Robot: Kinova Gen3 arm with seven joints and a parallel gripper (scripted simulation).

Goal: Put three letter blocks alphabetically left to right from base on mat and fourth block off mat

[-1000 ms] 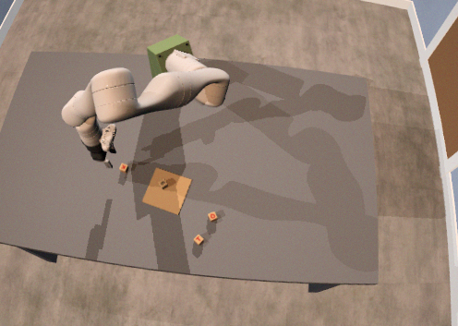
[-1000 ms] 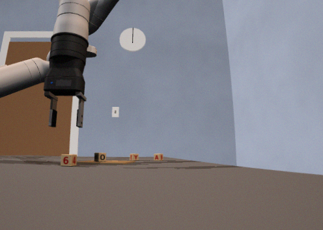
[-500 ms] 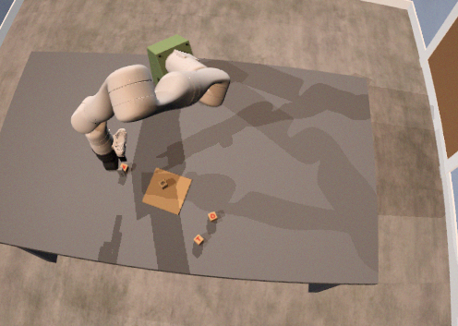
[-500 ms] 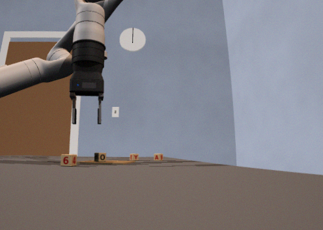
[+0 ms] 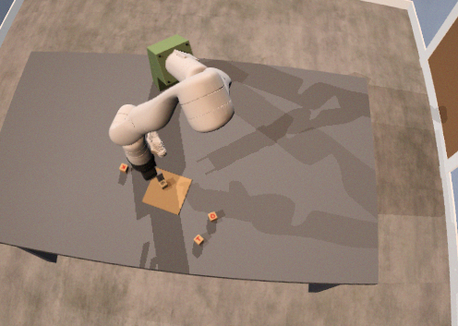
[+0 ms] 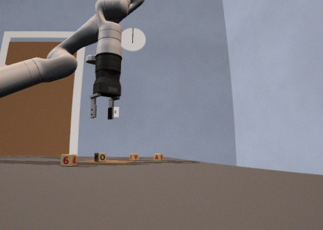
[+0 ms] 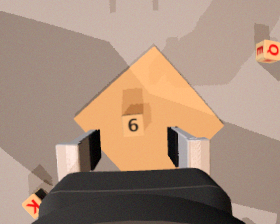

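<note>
Now: the orange mat 140 mm below my hand, 30 mm to the left of it and 10 mm ahead of it.
</note>
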